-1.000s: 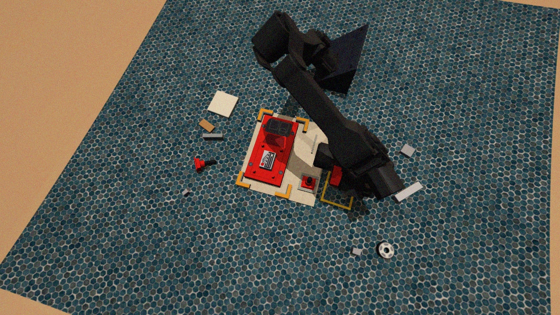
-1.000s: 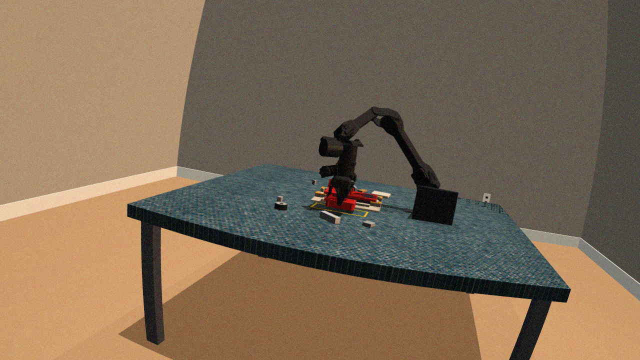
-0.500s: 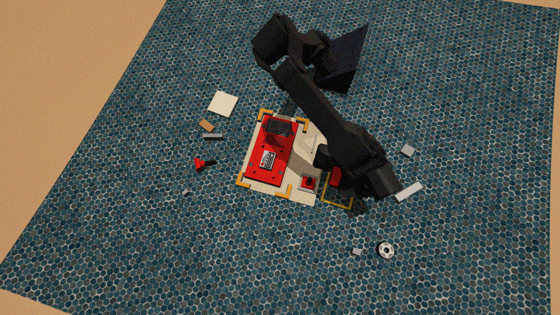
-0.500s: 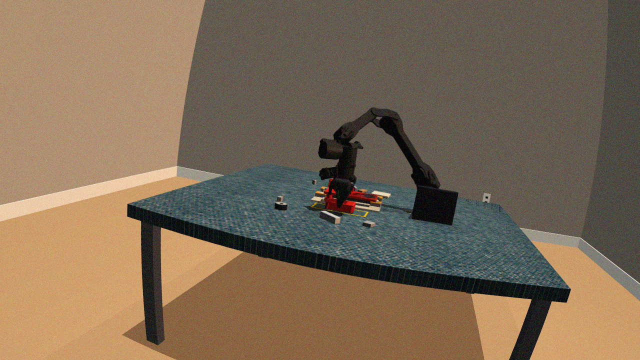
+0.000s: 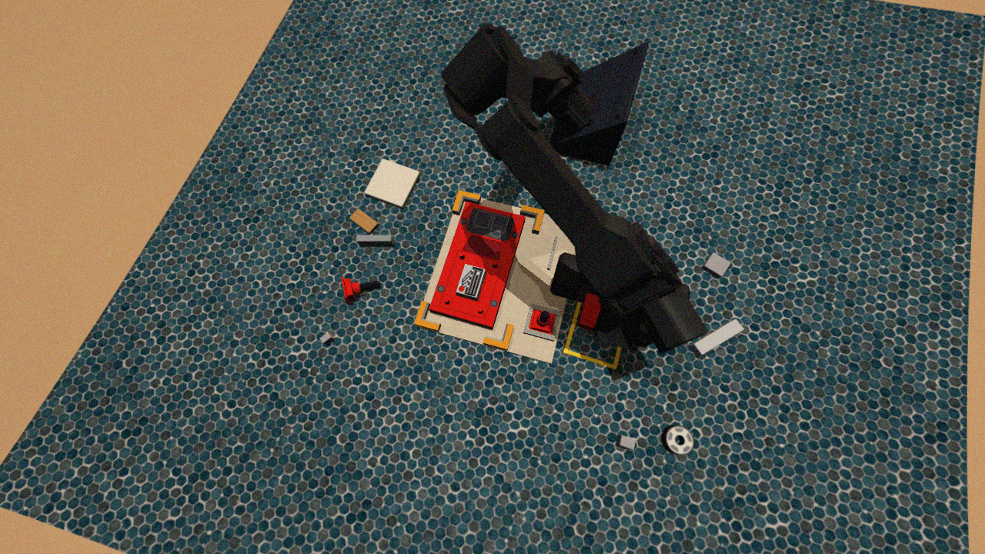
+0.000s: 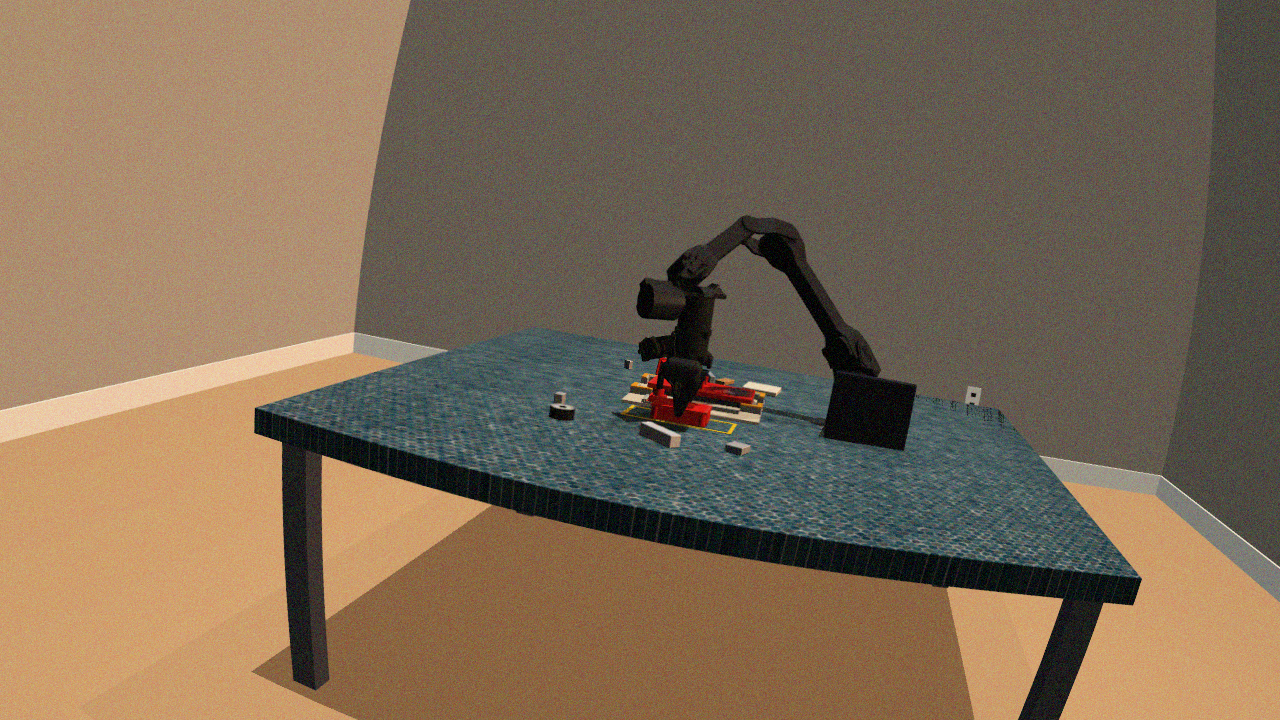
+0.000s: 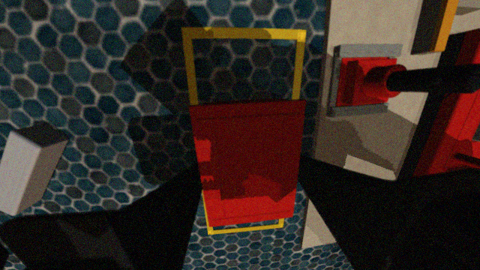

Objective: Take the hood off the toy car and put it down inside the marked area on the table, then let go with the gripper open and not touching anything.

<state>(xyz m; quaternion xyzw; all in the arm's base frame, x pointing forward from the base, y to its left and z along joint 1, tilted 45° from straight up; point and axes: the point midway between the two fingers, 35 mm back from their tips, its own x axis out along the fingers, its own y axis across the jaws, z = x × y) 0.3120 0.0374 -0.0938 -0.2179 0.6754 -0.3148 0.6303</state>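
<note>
Right now the red hood is 1 cm above my gripper tip.
</note>
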